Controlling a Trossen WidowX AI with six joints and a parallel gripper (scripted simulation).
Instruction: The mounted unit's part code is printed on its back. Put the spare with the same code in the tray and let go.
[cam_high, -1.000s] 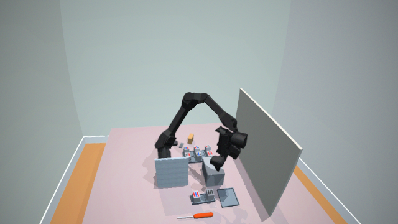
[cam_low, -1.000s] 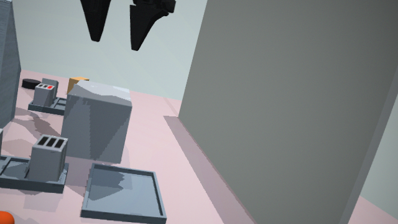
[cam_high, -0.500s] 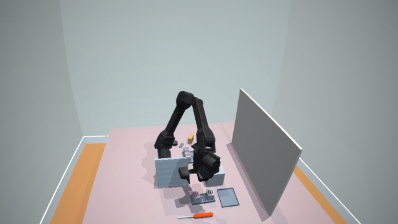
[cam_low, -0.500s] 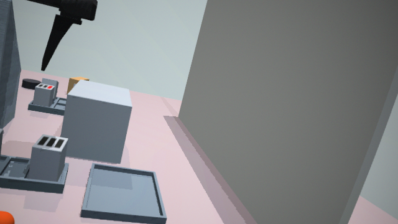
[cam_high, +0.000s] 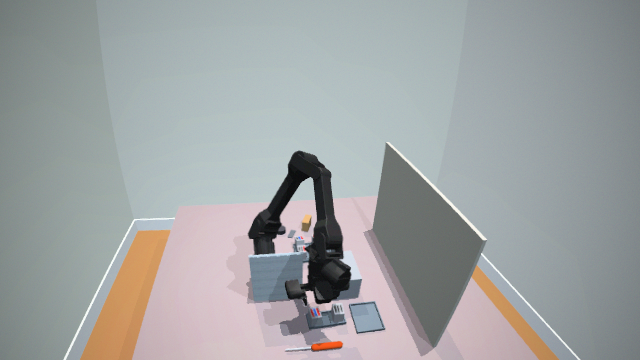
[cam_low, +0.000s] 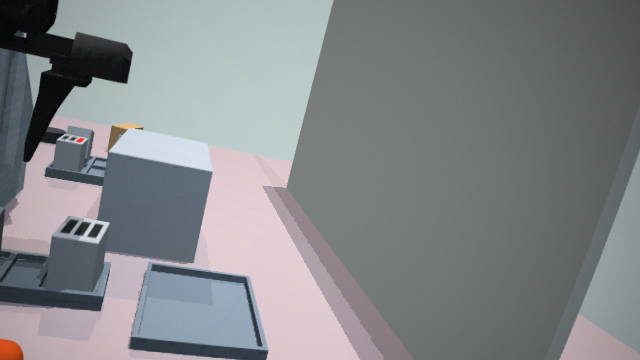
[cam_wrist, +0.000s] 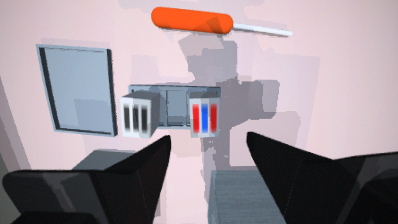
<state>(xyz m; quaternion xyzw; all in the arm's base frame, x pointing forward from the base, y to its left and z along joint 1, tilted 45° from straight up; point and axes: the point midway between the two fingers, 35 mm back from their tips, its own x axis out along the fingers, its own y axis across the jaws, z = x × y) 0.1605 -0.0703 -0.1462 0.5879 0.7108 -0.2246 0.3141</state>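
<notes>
My gripper tip is now 60 mm above the grey spare block. Round my gripper tip: grey box: 190 mm to the left, 120 mm ahead, 50 mm below; tray: 180 mm ahead, 100 mm below, 10 mm to the left; grey wall panel: 360 mm ahead, 200 mm to the left, 120 mm above.
</notes>
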